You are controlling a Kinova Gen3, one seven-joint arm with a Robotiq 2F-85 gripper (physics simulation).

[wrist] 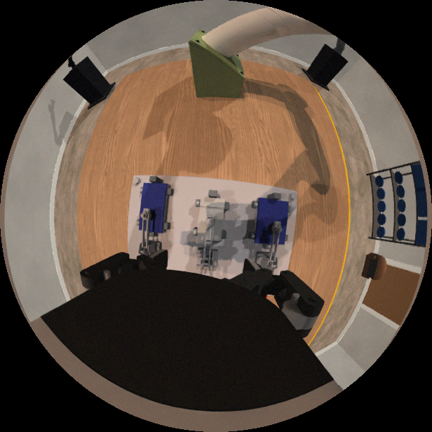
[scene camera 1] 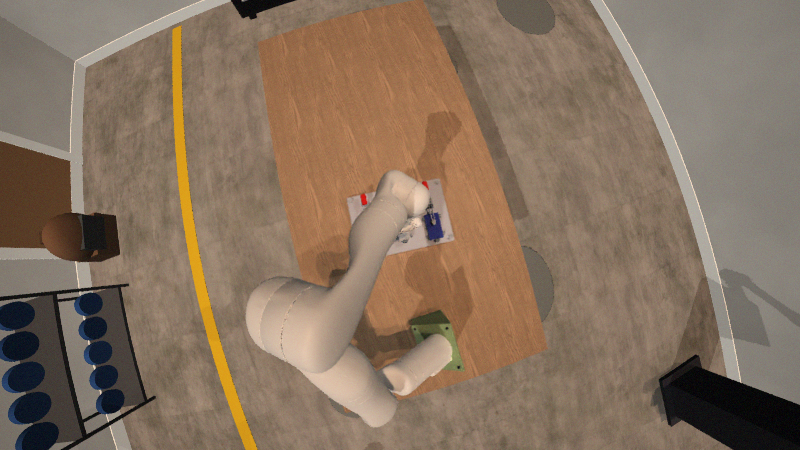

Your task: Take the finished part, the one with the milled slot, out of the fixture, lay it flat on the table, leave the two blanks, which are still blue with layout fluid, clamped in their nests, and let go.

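Seen in the pictures: arm's base, origin of its link: [scene camera 1: 439, 346].
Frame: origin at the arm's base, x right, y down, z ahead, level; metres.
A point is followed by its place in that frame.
Note:
The light fixture plate [scene camera 1: 443, 204] {x 0.190, y 0.126, z 0.431 m} [wrist: 182, 189] lies on the table. In the wrist view the grey finished part [wrist: 216, 206] sits in the middle nest, partly in shadow, with the middle clamp arm [wrist: 209, 227] reaching over it; its slot is not clear. One blue blank [scene camera 1: 432, 233] {x 0.113, y 0.110, z 0.345 m} [wrist: 159, 200] is in the left nest in the wrist view, another blue blank [wrist: 270, 210] in the right nest, each under a clamp arm. My gripper [wrist: 204, 263] is open and empty, above the clamp side of the plate, fingers spread wide. The arm hides the gripper in the scene view.
Red clamp handles [scene camera 1: 363, 199] {x -0.075, y 0.084, z 0.535 m} show at the plate's far side in the scene view. My arm's green pedestal [scene camera 1: 455, 355] {x 0.035, y -0.036, z -0.030 m} [wrist: 215, 77] stands on the wooden table [scene camera 1: 358, 100] {x 0.028, y 0.141, z 0.952 m} [wrist: 115, 150]. A rack with blue round items [scene camera 1: 57, 313] stands beyond the yellow floor line.

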